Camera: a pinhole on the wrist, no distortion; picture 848 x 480 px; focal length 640.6 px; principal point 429.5 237.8 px. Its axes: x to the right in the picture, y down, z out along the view. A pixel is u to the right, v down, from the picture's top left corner.
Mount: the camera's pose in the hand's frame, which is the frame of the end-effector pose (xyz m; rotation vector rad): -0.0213 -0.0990 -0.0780 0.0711 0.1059 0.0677
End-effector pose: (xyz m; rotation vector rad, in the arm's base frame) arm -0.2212 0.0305 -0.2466 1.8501 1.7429 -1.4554
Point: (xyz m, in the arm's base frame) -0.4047 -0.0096 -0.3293
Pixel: 601.3 247.4
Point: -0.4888 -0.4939 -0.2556
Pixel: 69.0 331.7
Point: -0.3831 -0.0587 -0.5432
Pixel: 742.1 462.8
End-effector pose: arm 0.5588 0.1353 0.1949 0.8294 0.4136 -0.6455
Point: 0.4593 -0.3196 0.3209
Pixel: 404.1 121.4
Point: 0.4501 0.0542 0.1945
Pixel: 212.4 221.3
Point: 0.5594 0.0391 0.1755
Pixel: 674.6 442.8
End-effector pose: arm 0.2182 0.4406 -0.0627 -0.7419 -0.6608 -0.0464
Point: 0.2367 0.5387 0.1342
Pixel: 801.1 400.1
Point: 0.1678 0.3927 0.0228
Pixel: 472.8 265.8
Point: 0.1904 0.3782 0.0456
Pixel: 625.1 152.1
